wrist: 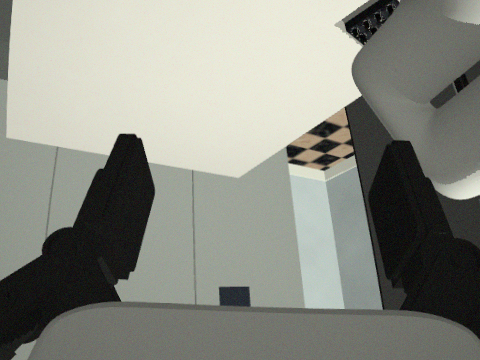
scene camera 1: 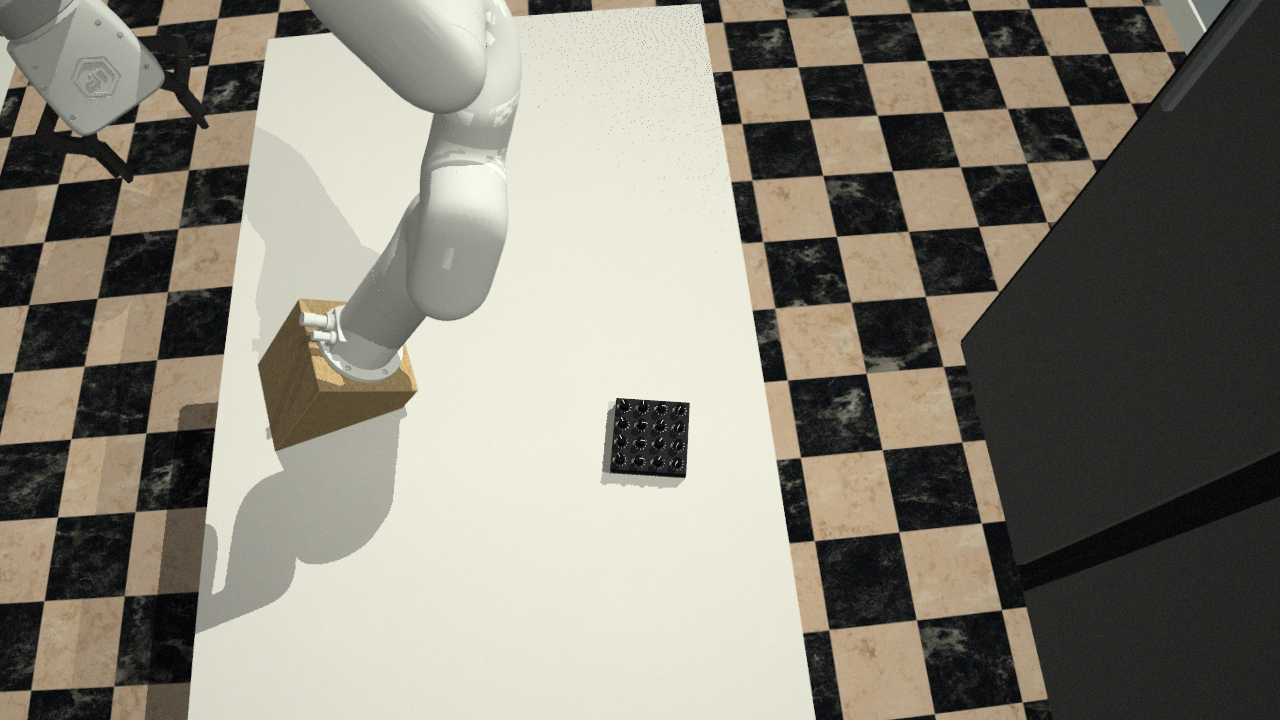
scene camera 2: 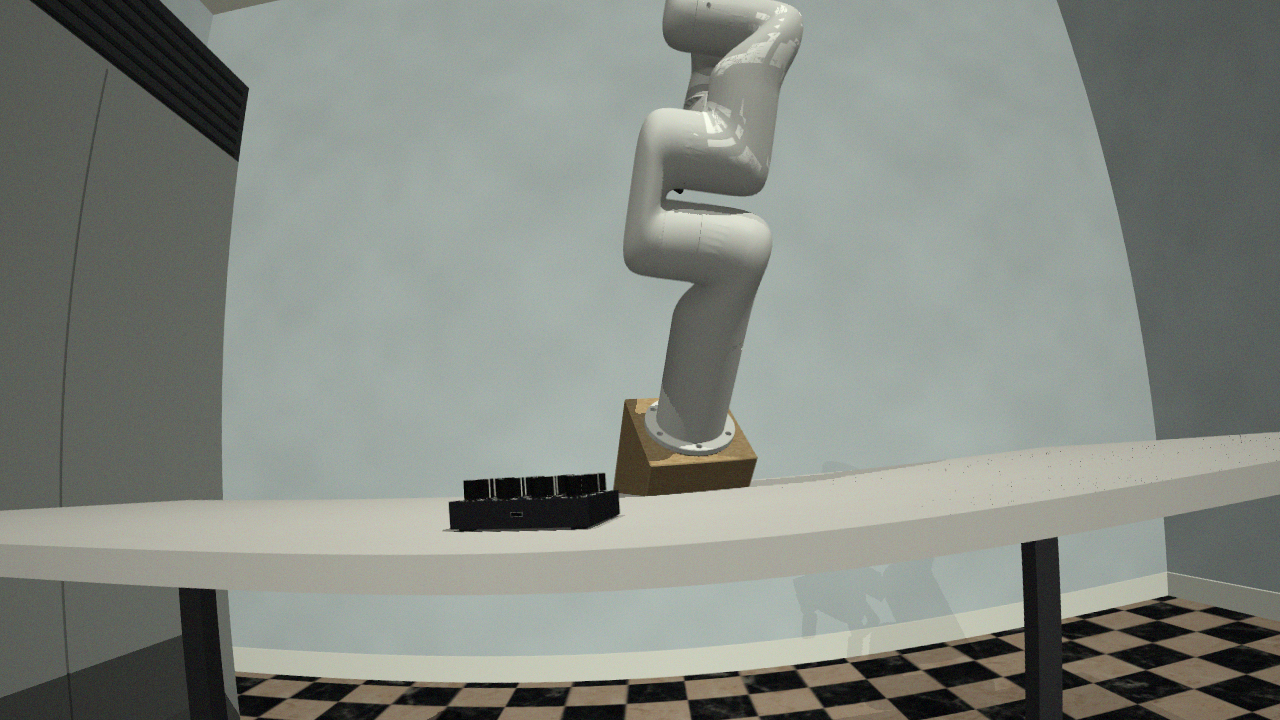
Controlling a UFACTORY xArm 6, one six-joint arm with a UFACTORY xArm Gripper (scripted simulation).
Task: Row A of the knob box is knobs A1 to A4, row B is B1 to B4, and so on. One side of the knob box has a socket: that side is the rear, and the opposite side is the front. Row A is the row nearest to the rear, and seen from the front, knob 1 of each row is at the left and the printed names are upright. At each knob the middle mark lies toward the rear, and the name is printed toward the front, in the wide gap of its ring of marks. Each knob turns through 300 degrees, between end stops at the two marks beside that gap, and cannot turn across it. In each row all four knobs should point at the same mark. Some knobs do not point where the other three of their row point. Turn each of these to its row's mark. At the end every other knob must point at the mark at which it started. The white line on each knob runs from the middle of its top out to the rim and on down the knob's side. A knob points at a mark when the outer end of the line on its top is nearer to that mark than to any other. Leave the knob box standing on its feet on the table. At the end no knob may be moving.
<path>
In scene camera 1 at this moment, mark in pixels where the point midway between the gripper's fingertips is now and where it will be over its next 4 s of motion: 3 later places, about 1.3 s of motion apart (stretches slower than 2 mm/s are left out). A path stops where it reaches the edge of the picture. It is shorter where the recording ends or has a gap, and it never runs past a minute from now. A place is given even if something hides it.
My gripper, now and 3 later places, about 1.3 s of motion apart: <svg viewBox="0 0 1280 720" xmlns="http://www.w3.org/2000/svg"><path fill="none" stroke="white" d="M167 150L245 364L470 497L624 453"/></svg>
</path>
